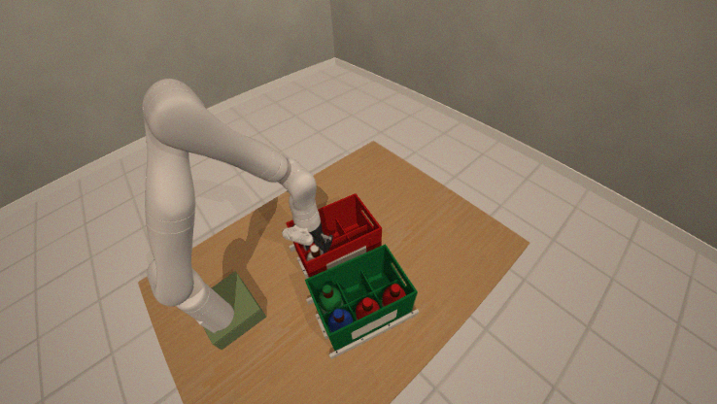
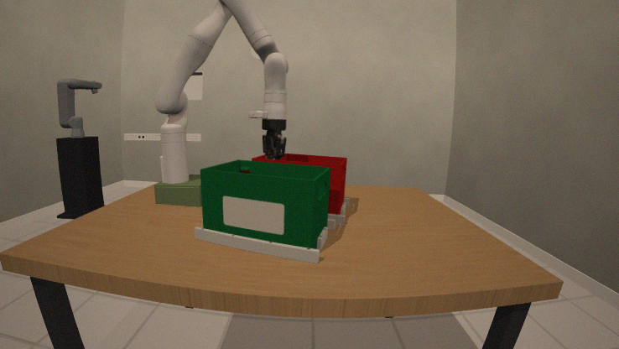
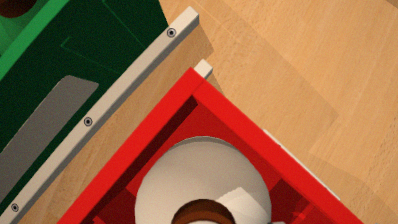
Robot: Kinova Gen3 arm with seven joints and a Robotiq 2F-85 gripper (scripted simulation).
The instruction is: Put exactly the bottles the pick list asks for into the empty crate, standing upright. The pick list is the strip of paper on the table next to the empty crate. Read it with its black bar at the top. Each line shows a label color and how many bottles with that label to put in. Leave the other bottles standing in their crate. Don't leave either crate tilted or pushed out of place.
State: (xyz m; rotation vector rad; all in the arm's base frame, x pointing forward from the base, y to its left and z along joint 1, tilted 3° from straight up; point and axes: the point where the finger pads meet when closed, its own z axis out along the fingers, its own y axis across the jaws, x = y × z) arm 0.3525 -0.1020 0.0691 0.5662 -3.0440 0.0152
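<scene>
The green-label bottle is 13 cm to the right of my hand, 8 cm behind it and 7 cm below it. Also, from my hand: green crate (20 cm to the right, 7 cm below, 2 cm behind); then red crate (9 cm ahead, 7 cm below, 1 cm to the left); then white-labelled bottle (7 cm below).
</scene>
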